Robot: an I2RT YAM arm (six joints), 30 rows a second.
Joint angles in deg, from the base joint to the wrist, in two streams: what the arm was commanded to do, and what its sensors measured. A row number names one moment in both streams.
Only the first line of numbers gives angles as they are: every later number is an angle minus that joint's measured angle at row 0.
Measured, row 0: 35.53, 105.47, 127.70, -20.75, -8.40, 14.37
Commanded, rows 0 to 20: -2.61, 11.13, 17.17, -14.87, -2.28, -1.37; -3.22, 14.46, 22.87, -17.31, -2.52, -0.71; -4.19, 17.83, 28.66, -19.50, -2.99, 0.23; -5.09, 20.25, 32.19, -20.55, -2.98, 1.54; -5.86, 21.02, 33.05, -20.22, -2.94, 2.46; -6.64, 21.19, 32.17, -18.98, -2.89, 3.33; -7.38, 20.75, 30.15, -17.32, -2.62, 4.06; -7.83, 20.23, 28.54, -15.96, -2.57, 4.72; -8.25, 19.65, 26.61, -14.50, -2.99, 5.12; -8.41, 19.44, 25.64, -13.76, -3.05, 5.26; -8.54, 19.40, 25.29, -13.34, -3.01, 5.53; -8.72, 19.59, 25.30, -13.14, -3.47, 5.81; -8.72, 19.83, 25.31, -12.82, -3.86, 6.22; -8.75, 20.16, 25.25, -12.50, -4.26, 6.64; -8.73, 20.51, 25.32, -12.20, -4.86, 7.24; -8.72, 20.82, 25.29, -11.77, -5.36, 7.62; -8.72, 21.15, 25.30, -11.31, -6.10, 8.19; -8.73, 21.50, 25.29, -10.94, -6.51, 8.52; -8.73, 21.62, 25.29, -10.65, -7.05, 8.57; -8.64, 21.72, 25.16, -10.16, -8.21, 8.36; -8.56, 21.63, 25.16, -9.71, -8.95, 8.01
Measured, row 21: -8.85, 21.73, 25.44, -12.57, -5.47, 7.17
